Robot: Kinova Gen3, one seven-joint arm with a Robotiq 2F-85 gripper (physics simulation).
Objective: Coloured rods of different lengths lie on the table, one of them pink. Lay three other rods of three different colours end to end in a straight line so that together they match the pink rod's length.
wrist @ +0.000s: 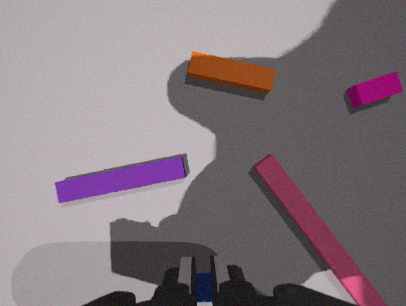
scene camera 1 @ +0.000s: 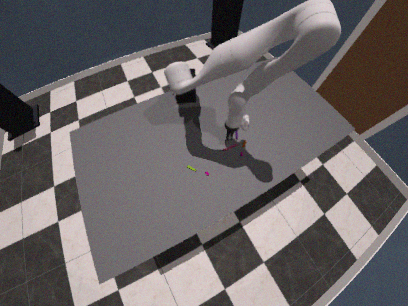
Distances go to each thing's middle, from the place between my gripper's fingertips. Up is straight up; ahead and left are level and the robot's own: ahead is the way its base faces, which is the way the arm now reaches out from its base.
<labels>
The purple rod (wrist: 171, 169) lies 6 cm to the left of my hand and 1 cm ahead of it. Also, from my hand: orange rod (wrist: 205, 67): 8 cm ahead, 6 cm to the left.
</labels>
